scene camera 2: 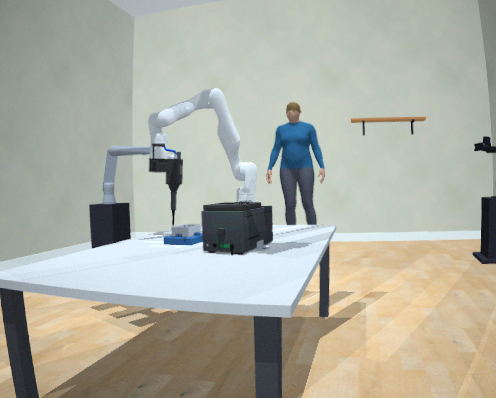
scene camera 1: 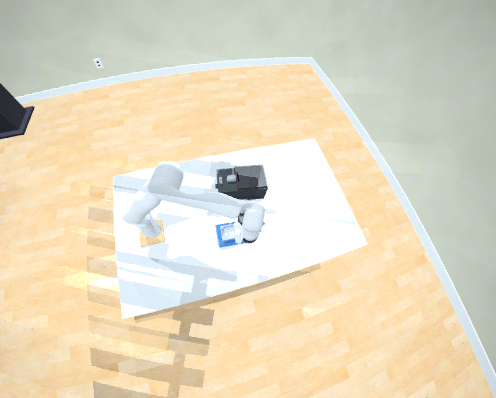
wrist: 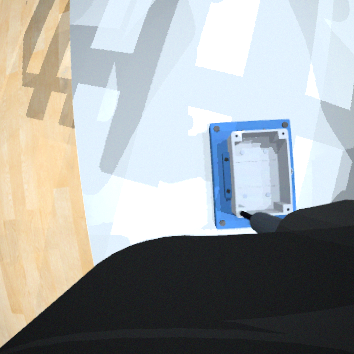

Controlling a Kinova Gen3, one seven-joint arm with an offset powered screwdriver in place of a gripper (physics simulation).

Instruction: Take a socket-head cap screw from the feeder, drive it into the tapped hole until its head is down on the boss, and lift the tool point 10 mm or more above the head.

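Observation:
My powered screwdriver (scene camera 2: 173,223) (wrist: 243,214) points down, its thin black bit at the near-left corner of the grey open housing (wrist: 256,176) (scene camera 2: 186,230) (scene camera 1: 228,232). In the wrist view the bit covers that corner's boss and hole; whether it touches or stands above them is unclear. No screw can be made out at the tip. The other three corners show dark holes. The housing sits in a blue fixture (wrist: 219,175) (scene camera 2: 182,240) (scene camera 1: 219,234). The black screw feeder (scene camera 2: 226,230) (scene camera 1: 243,192) stands beside the fixture, apart from it.
All stand on a white table (scene camera 1: 310,215) (scene camera 2: 150,280). The arm's base is on a wooden plate (scene camera 1: 146,241). Behind the table are a person (scene camera 2: 297,145) and a second arm on a dark pedestal (scene camera 2: 110,222). A wall shelf (scene camera 2: 387,119) hangs at the back.

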